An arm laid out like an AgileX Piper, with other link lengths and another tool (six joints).
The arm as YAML. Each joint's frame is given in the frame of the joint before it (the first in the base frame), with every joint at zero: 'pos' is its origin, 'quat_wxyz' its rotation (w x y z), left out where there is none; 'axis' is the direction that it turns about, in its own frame. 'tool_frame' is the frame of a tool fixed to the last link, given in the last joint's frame.
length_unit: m
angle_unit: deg
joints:
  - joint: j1
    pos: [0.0, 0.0, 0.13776]
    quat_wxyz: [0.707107, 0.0, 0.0, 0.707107]
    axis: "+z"
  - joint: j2
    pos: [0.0, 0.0, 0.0]
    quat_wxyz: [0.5, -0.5, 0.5, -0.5]
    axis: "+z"
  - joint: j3
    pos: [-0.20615, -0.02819, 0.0]
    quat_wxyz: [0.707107, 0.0, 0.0, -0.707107]
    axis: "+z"
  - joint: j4
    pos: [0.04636, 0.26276, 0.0]
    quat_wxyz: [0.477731, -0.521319, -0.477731, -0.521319]
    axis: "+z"
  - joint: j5
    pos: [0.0, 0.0, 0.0]
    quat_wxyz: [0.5, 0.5, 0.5, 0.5]
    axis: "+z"
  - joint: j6
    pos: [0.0, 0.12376, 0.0]
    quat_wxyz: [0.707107, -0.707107, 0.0, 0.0]
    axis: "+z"
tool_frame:
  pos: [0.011, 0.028, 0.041]
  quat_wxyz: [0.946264, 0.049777, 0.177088, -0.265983]
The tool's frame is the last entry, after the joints.
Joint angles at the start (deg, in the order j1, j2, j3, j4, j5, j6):
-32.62, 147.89, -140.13, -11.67, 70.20, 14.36
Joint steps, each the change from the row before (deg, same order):
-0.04, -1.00, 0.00, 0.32, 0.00, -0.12
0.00, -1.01, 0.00, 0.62, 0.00, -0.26
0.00, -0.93, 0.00, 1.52, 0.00, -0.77
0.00, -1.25, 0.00, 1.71, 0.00, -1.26
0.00, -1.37, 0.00, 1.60, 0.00, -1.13
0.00, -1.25, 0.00, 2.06, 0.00, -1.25
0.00, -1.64, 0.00, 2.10, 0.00, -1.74
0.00, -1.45, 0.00, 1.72, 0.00, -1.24
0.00, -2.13, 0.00, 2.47, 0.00, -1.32
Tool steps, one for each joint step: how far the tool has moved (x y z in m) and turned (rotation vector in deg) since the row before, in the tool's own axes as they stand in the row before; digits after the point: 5 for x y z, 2 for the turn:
0.00541, 0.00218, -0.00634, -0.15, 0.99, 0.17
0.00585, 0.00109, -0.00618, 0.14, 1.10, 0.20
0.00612, -0.00149, -0.00496, 1.00, 1.29, 0.28
0.00834, -0.00132, -0.00687, 1.18, 1.67, -0.09
0.00907, -0.00097, -0.00775, 1.00, 1.78, -0.08
0.00891, -0.00257, -0.00659, 1.40, 1.85, 0.06
0.01165, -0.00216, -0.00904, 1.43, 2.26, -0.47
0.01033, -0.00182, -0.00806, 1.05, 1.98, -0.28
0.01517, -0.00292, -0.01199, 1.30, 2.93, -0.06

